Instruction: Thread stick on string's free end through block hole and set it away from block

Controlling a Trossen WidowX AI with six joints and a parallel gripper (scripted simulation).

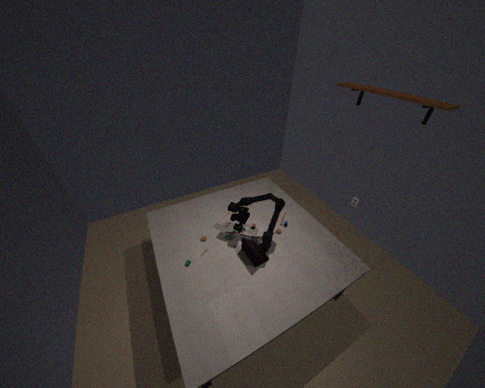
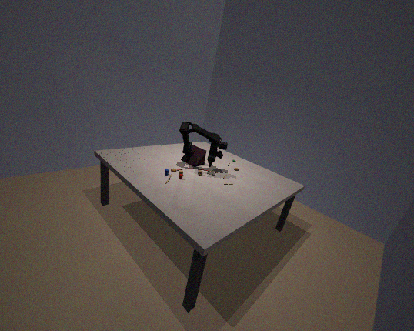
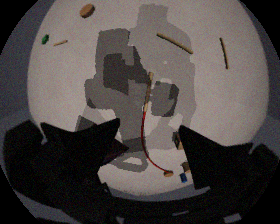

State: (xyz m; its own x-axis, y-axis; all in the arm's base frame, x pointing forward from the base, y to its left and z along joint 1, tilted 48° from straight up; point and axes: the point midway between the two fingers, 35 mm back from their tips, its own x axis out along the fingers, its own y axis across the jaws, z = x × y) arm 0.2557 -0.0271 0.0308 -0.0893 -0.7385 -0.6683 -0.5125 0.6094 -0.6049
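My gripper tip is now 1 cm short of the thin wooden stick, 2 cm to the right of it and 6 cm above it. Also, from my gripper tip: wooden block (1 cm behind, 11 cm to the right, 4 cm below); then button (17 cm behind, 25 cm to the right, 5 cm below); then orange disc (12 cm ahead, 27 cm to the left, 5 cm below).
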